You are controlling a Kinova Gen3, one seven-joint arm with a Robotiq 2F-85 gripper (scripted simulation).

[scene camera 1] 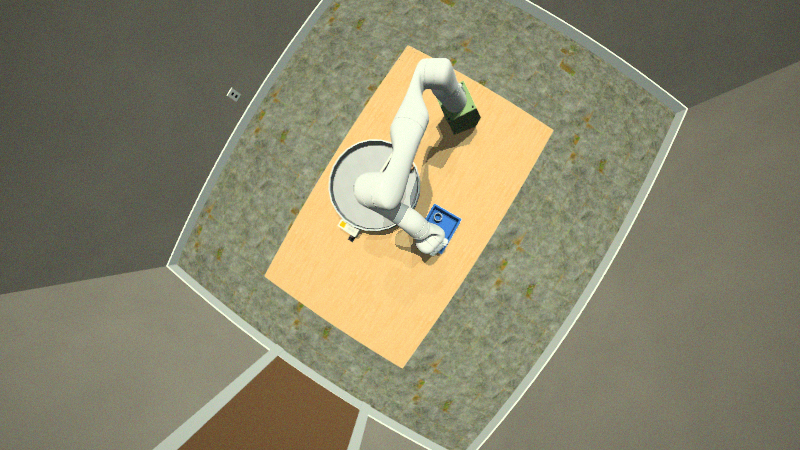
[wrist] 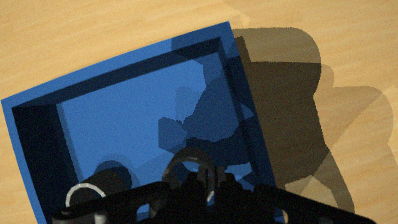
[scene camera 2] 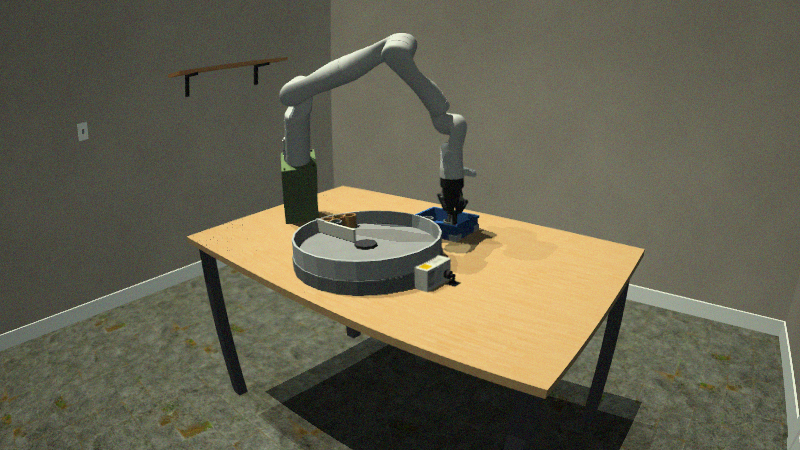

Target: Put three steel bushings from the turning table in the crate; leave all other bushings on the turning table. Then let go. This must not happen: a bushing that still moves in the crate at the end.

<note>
I see my gripper [scene camera 2: 452, 225], a steel bushing [wrist: 105, 182], a steel bushing [wrist: 192, 154] and a blue crate [scene camera 2: 469, 224].
My gripper also shows in the wrist view [wrist: 210, 178]. The blue crate also shows in the wrist view [wrist: 130, 114].
</note>
